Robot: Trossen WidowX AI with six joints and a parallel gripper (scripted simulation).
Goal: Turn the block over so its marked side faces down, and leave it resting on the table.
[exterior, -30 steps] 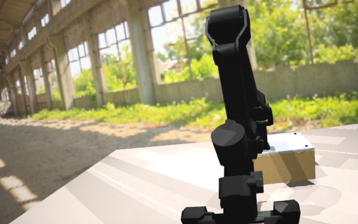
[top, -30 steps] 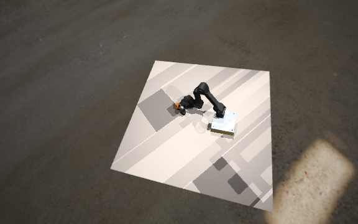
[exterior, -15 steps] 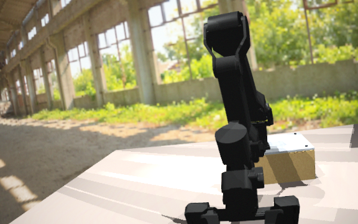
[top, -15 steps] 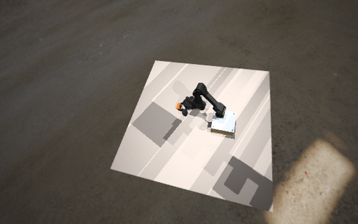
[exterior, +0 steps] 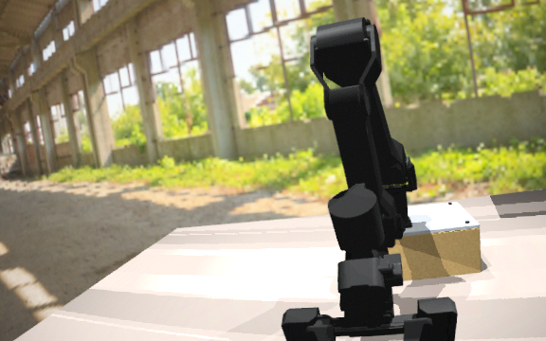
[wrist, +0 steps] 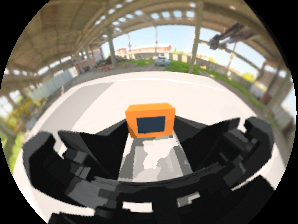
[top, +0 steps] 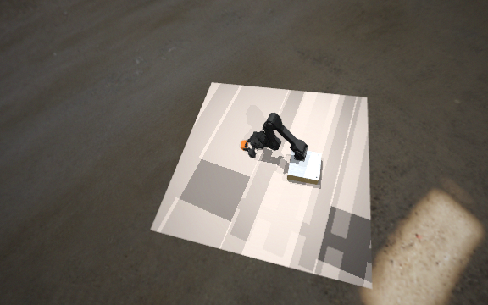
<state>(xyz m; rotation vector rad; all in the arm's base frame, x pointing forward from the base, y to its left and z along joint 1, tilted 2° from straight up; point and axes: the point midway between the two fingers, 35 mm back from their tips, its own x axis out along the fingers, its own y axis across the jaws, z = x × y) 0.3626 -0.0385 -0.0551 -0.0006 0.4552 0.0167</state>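
Right now the orange block is 1 cm behind my gripper tip.
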